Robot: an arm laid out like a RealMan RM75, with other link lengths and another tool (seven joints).
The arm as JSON. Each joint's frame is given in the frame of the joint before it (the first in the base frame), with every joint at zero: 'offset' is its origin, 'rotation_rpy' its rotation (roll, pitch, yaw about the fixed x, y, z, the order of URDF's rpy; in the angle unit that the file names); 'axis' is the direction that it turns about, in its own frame. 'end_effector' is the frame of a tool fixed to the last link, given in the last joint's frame.
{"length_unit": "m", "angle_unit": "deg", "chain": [
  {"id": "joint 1", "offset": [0.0, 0.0, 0.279], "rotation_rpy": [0.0, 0.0, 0.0], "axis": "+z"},
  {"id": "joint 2", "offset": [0.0, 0.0, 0.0], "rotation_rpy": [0.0, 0.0, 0.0], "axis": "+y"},
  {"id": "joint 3", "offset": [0.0, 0.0, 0.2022], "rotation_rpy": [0.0, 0.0, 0.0], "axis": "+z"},
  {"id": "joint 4", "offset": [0.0, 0.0, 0.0], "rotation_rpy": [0.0, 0.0, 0.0], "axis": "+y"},
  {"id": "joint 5", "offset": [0.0, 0.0, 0.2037], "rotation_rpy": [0.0, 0.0, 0.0], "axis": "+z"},
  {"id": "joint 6", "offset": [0.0, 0.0, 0.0], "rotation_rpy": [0.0, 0.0, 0.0], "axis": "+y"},
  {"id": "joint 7", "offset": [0.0, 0.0, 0.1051], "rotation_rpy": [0.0, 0.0, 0.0], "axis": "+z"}
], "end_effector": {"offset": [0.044, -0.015, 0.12], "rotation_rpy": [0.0, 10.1, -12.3]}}
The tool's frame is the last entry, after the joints.
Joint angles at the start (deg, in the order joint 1, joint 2, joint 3, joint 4, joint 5, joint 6, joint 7):
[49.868, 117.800, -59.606, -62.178, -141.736, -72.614, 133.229]
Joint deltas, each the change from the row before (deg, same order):
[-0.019, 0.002, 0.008, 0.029, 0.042, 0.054, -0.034]
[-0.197, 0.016, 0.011, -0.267, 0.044, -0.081, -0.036]
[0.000, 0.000, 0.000, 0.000, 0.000, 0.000, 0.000]
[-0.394, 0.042, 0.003, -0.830, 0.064, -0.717, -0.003]
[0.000, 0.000, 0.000, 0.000, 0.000, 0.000, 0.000]
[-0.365, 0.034, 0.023, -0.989, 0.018, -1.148, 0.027]
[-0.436, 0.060, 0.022, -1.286, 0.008, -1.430, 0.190]
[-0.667, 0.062, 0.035, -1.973, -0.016, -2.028, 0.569]
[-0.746, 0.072, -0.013, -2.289, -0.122, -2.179, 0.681]
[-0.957, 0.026, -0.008, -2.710, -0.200, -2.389, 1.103]
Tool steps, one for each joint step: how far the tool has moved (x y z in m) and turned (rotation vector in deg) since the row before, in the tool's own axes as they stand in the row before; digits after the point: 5 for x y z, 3 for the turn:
[0.00002, -0.00006, 0.00011, 0.007, -0.041, 0.021]
[0.00046, -0.00022, -0.00055, 0.061, -0.055, 0.013]
[0.00000, 0.00000, 0.00000, 0.000, 0.000, 0.000]
[0.00090, 0.00087, -0.00193, -0.158, 0.036, -0.155]
[0.00000, 0.00000, 0.00000, 0.000, 0.000, 0.000]
[0.00111, 0.00179, -0.00251, -0.377, 0.191, -0.287]
[0.00112, 0.00239, -0.00324, -0.462, 0.220, -0.255]
[0.00172, 0.00315, -0.00512, -0.556, 0.312, -0.103]
[0.00200, 0.00314, -0.00592, -0.431, 0.412, -0.153]
[0.00321, 0.00297, -0.00720, -0.290, 0.539, 0.212]

